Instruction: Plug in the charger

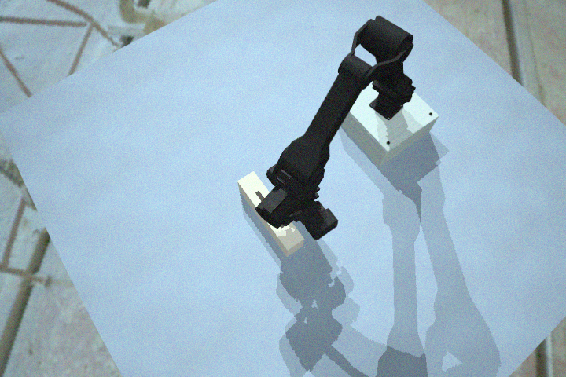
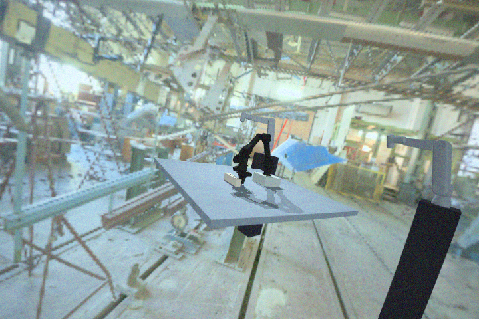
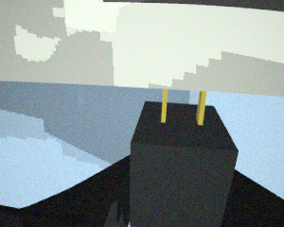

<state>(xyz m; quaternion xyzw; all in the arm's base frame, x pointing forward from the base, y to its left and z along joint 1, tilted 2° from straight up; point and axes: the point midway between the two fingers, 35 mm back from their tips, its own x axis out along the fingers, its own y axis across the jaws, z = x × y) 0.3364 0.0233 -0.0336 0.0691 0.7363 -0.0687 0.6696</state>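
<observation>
My gripper tip is 20 mm short of the dark grey charger and 10 mm below it.
</observation>
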